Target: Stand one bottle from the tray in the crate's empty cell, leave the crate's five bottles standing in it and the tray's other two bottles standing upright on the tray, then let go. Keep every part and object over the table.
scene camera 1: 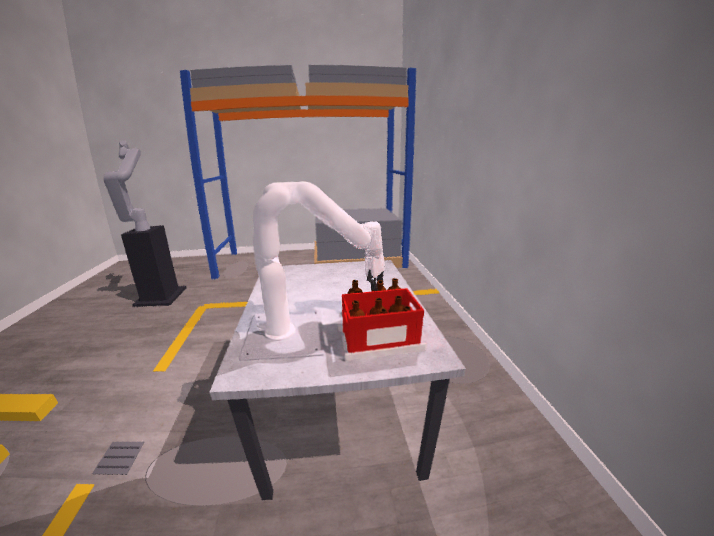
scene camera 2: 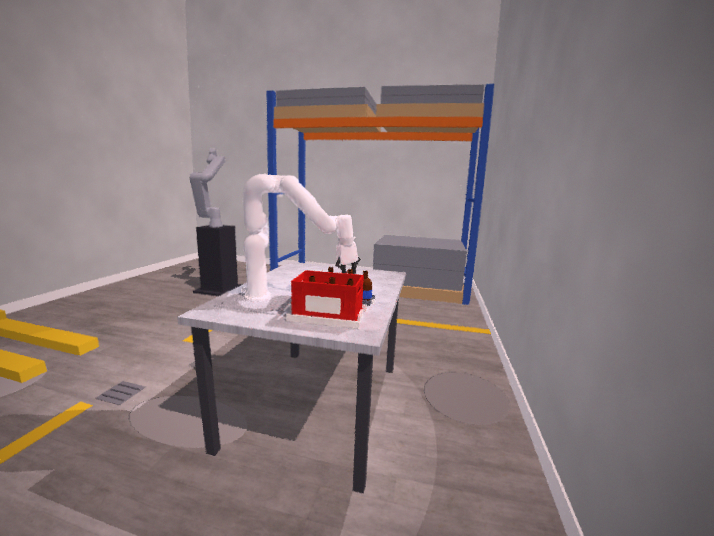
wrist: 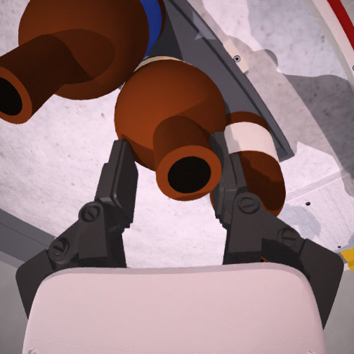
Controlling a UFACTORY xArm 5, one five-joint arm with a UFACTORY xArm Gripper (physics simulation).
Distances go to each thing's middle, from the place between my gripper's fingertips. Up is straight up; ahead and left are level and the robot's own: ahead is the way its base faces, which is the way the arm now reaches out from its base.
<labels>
Right now my hand is 8 cm short of the blue-label bottle point(wrist: 80, 57) and 4 cm above it.
</labels>
